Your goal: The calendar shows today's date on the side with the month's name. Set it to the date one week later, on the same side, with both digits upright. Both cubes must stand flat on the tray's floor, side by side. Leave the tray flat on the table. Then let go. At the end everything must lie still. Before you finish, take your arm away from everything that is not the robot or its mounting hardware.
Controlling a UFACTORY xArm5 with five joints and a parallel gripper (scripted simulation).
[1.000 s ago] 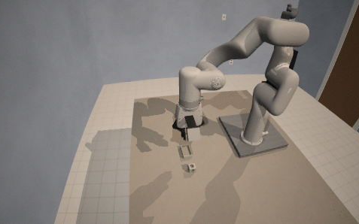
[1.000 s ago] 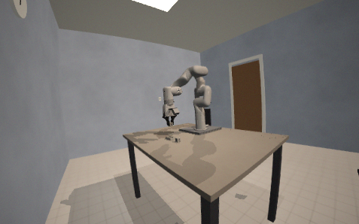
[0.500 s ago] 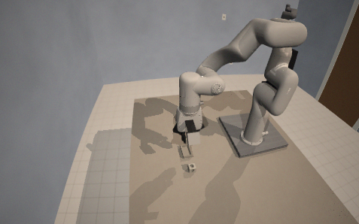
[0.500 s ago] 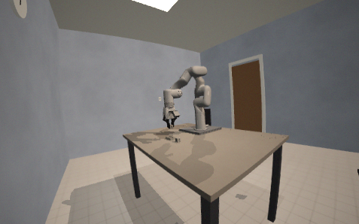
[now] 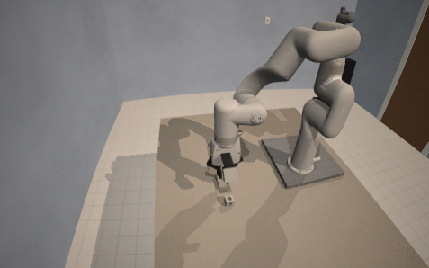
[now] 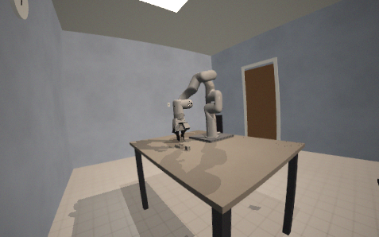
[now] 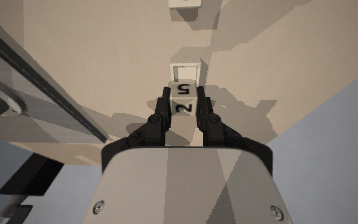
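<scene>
Right now my hand is 7 cm above the calendar tray and 2 cm to the left of it.
</scene>
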